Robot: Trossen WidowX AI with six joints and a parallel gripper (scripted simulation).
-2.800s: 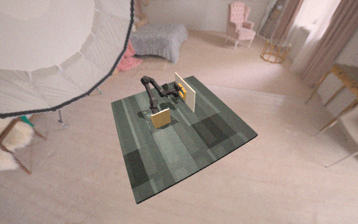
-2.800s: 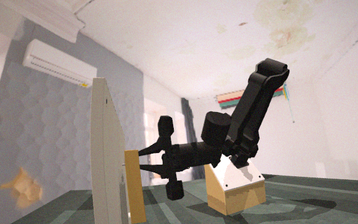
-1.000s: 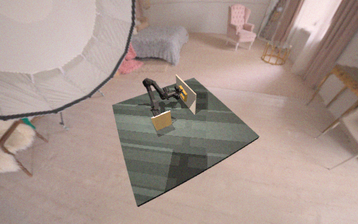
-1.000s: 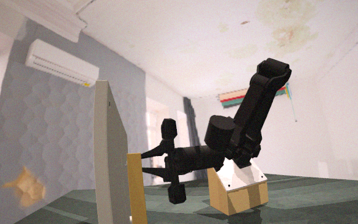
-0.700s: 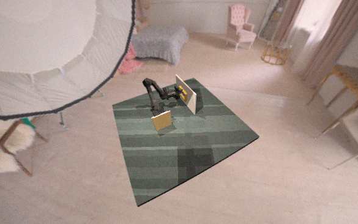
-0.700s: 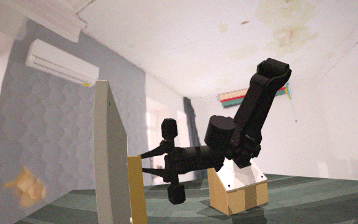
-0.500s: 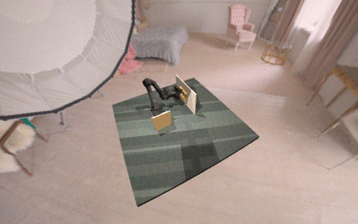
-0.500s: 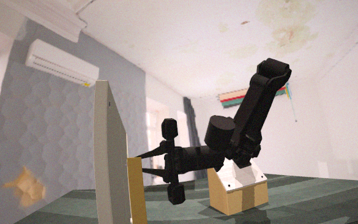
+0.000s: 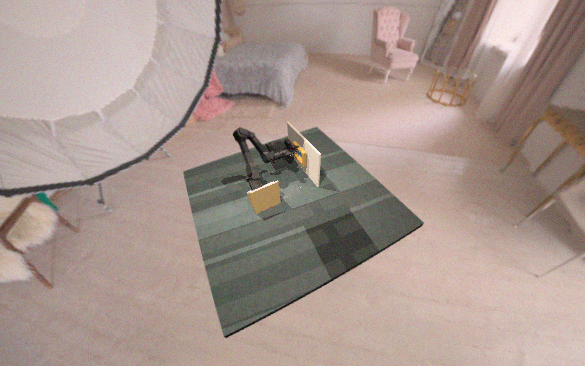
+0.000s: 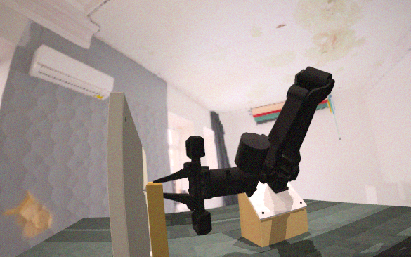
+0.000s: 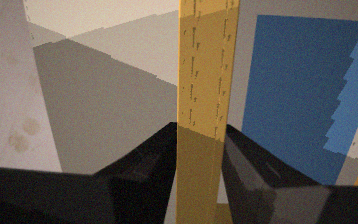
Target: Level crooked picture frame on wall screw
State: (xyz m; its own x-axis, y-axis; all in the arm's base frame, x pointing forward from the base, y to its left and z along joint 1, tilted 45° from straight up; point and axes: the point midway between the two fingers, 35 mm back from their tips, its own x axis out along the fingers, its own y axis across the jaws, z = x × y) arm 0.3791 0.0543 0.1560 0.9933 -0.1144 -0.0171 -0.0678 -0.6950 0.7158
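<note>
Now: gripper tip 50 mm above the picture frame, 10 mm to the left of it and 10 mm short of it. The rest, counted from my gripper tip: wall panel (60 mm below, 20 mm ahead, 10 mm to the right).
</note>
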